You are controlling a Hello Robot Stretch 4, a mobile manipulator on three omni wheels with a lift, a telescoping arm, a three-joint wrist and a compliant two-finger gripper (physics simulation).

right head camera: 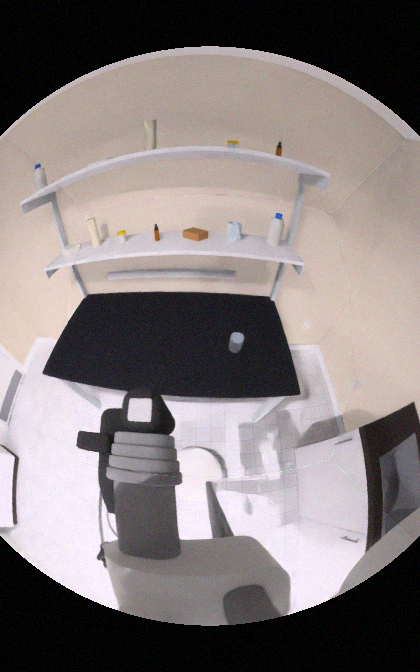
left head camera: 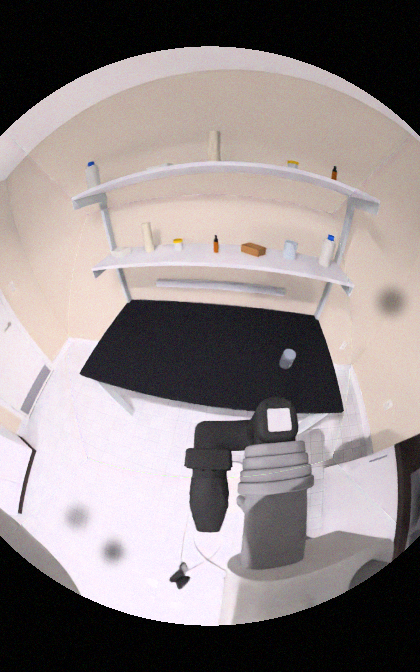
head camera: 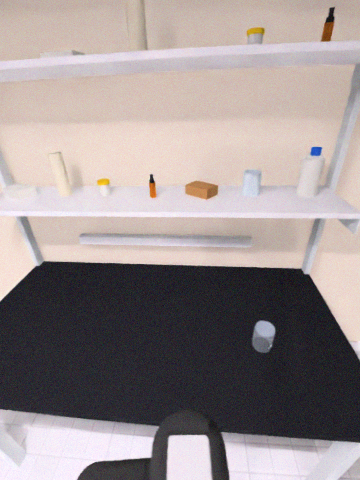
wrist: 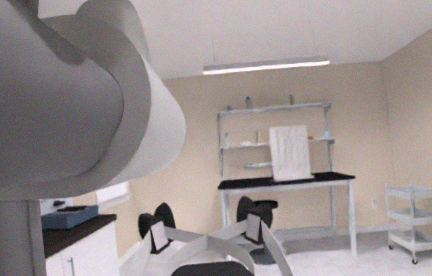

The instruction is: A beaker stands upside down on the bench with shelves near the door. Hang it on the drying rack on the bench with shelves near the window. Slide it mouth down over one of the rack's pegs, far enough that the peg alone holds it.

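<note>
A clear grey beaker stands mouth down on the right part of the black-topped bench. My gripper is open and empty in the wrist view, facing away from this bench. In the left head view the gripper hangs low behind the arm, far from the beaker. Across the room in the wrist view, a white upright drying rack stands on another shelved bench. Its pegs are too small to make out.
Two shelves with bottles, jars and a brown box hang above the near bench. My wrist is at its front edge. In the wrist view are a stool, a cart and a counter with a blue box.
</note>
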